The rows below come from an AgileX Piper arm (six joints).
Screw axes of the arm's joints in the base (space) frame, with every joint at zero. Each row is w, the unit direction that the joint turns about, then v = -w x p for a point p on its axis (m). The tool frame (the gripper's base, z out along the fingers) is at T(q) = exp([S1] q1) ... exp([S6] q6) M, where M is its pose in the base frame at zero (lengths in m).
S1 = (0, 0, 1, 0, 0, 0)
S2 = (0, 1, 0, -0.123, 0, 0)
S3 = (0, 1, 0, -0.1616, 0, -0.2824)
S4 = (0.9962, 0, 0.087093, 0, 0.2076, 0)
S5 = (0, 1, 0, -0.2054, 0, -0.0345)
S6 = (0.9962, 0, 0.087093, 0, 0.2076, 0)
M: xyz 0.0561 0 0.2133 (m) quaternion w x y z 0.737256 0 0.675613 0
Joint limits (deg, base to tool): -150..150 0..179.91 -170..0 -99.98..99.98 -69.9..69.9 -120..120
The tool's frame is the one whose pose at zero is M.
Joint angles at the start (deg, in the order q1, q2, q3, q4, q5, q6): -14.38, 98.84, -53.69, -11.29, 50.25, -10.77
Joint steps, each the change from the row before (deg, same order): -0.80, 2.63, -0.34, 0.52, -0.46, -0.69; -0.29, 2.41, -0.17, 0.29, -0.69, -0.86; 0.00, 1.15, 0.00, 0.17, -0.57, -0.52; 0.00, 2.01, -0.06, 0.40, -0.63, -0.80; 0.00, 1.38, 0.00, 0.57, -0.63, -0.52; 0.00, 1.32, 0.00, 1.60, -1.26, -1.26; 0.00, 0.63, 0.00, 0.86, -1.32, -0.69; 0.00, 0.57, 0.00, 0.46, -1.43, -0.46; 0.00, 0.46, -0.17, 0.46, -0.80, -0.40
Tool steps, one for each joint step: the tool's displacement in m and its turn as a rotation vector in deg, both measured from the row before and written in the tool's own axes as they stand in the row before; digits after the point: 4 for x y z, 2 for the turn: -0.0027, -0.0024, 0.0126, -1.06, 1.73, 0.10; -0.0030, -0.0003, 0.0118, -0.81, 1.41, -0.70; -0.0017, 0.0006, 0.0058, -0.38, 0.49, -0.56; -0.0025, 0.0012, 0.0100, -0.81, 1.13, -0.79; -0.0019, 0.0011, 0.0071, -0.74, 0.57, -0.31; -0.0031, 0.0019, 0.0068, -1.27, -0.29, -0.30; -0.0025, 0.0006, 0.0033, -0.45, -0.85, -0.14; -0.0025, 0.0001, 0.0030, -0.11, -0.93, -0.17; -0.0021, 0.0000, 0.0019, -0.17, -0.59, -0.08
